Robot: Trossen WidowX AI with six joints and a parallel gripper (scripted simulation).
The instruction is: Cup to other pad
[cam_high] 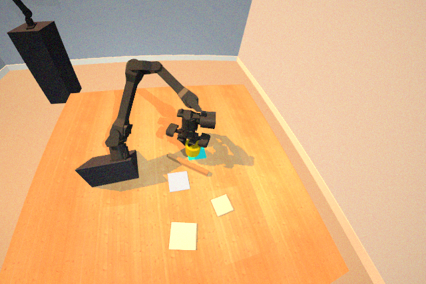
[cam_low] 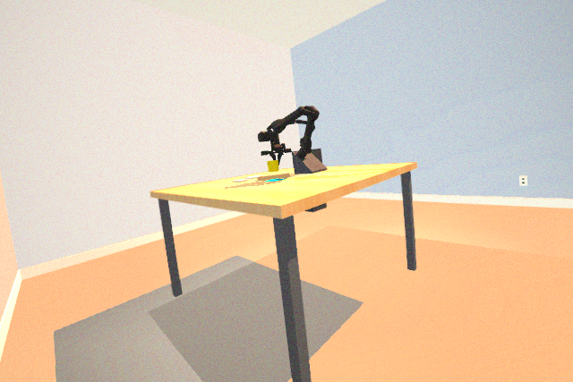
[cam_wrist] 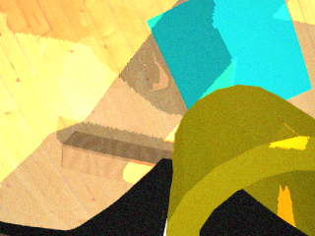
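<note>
Now: the cyan pad 5 cm ahead of my gripper tip, 2 cm to the left of it and 9 cm below it. Round my gripper tip: wooden stick 6 cm to the right, 8 cm below; then yellow cup 2 cm ahead, 1 cm to the right.
</note>
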